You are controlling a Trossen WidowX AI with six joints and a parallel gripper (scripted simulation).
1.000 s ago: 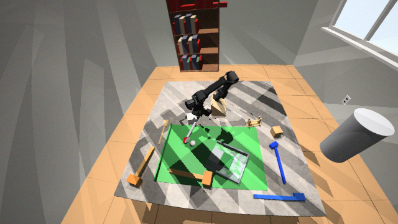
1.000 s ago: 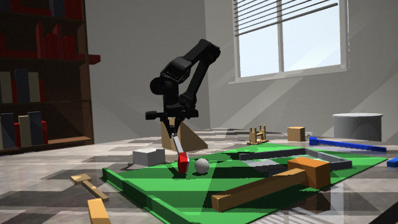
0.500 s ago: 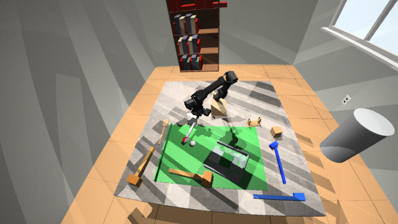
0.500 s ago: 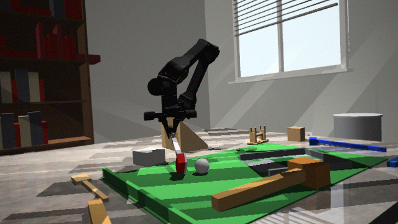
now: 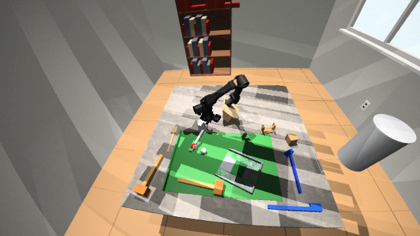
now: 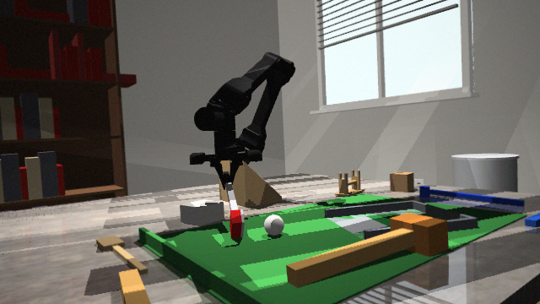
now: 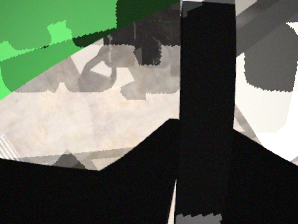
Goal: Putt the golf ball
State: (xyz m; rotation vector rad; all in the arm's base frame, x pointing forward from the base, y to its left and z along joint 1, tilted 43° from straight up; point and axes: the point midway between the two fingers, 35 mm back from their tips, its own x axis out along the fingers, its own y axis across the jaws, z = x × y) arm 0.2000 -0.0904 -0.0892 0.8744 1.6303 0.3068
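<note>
Right now the red putter is 11 cm ahead of my gripper tip, 4 cm to the right of it and 1 cm below it. From my gripper tip the other things lie so: green mat 28 cm ahead, 13 cm to the left, 7 cm below; white golf ball 24 cm ahead, 5 cm below; white block 7 cm to the right, 5 cm below, 2 cm behind.
</note>
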